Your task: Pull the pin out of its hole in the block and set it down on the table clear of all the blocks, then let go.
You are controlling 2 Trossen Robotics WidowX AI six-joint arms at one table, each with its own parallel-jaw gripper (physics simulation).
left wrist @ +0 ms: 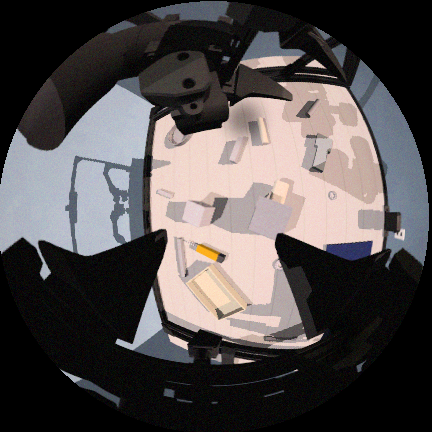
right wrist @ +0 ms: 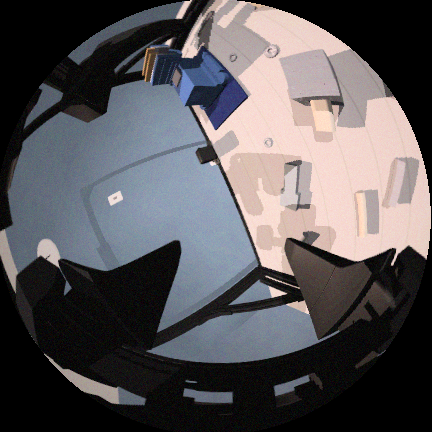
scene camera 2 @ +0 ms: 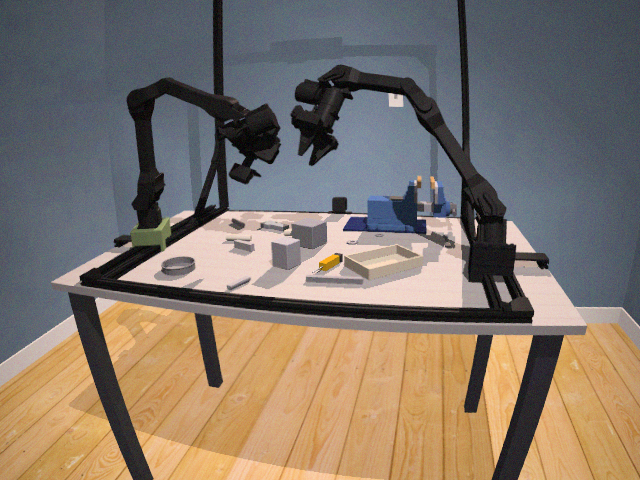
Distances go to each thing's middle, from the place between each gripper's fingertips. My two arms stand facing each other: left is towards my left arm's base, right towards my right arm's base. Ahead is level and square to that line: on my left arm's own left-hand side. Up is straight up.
Right now my right hand is 360 mm to the right of the cream tray (scene camera 2: 375,263), 200 mm above it and 180 mm short of it.
Now: left hand 22 cm to the right of the cream tray, 22 cm above it and 9 cm short of it.
